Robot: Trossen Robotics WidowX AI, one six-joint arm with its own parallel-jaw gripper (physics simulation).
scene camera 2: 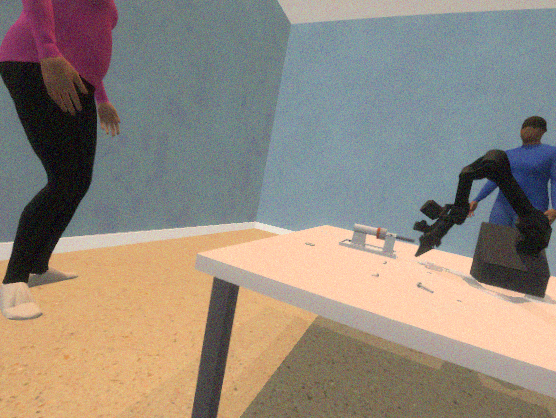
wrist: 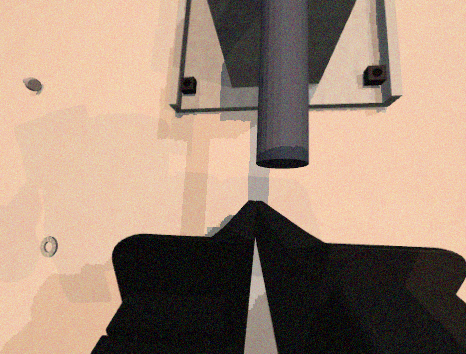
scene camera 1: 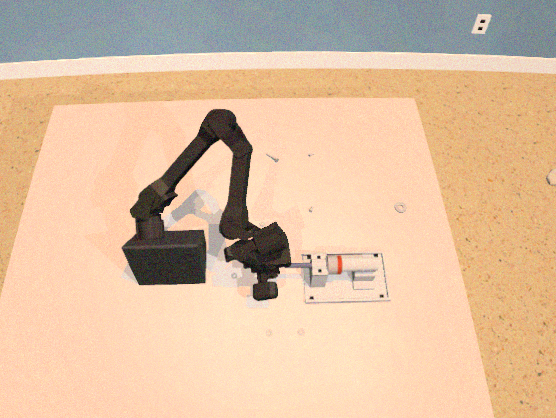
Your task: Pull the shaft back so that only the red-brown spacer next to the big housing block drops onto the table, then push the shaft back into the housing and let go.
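The grey-blue shaft sticks out of the near support block towards the arm. Beyond that block sit a pale pinkish-grey round piece, an orange-red ring and the long white housing cylinder, in a row. The ring touches the housing's end. My gripper is shut and empty. Its fingertips meet short of the shaft's free end, slightly to its left in the wrist view; they are hidden in scene camera 1.
The fixture stands on a white base plate. On the table lie a screw, a large washer, a small washer and other small hardware. Two people stand beyond the table.
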